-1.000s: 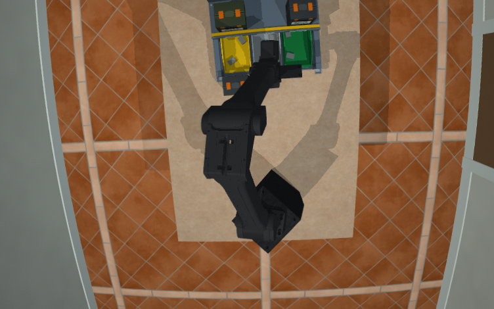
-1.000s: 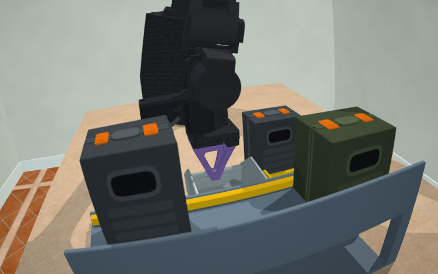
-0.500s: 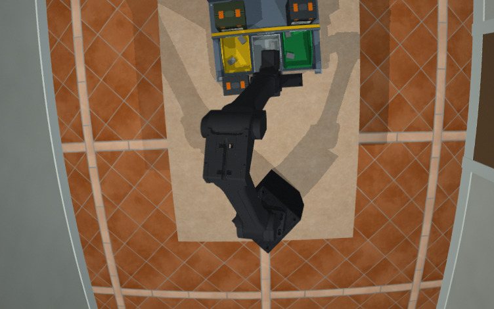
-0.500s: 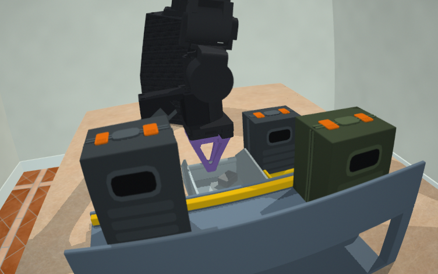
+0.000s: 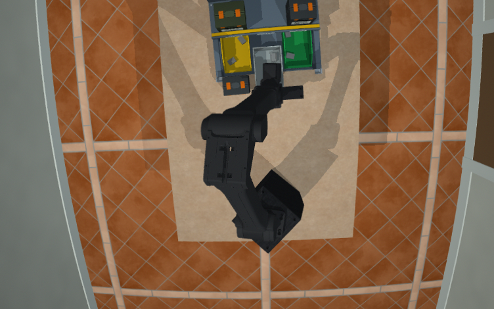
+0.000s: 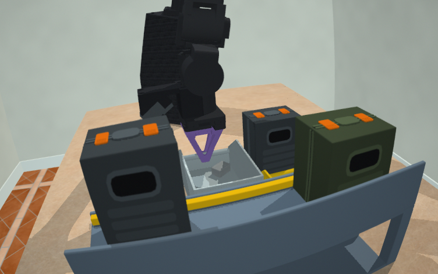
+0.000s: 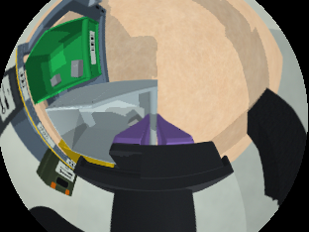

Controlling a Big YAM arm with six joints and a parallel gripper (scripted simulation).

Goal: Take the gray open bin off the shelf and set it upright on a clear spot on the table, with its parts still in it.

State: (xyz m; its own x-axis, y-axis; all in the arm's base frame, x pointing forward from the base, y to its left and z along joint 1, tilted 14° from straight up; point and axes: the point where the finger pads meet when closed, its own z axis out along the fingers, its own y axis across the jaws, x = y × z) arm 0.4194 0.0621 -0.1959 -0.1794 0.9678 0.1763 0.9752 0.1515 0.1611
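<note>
Now: hand 8 cm short of the gray open bin and 1 cm to the right of it. From my hand the other things lie so: green bin 19 cm ahead, 8 cm to the right, 1 cm below; then yellow bin 15 cm ahead, 14 cm to the left, 1 cm below; then yellow rail 22 cm ahead, 4 cm to the left, 5 cm above.
</note>
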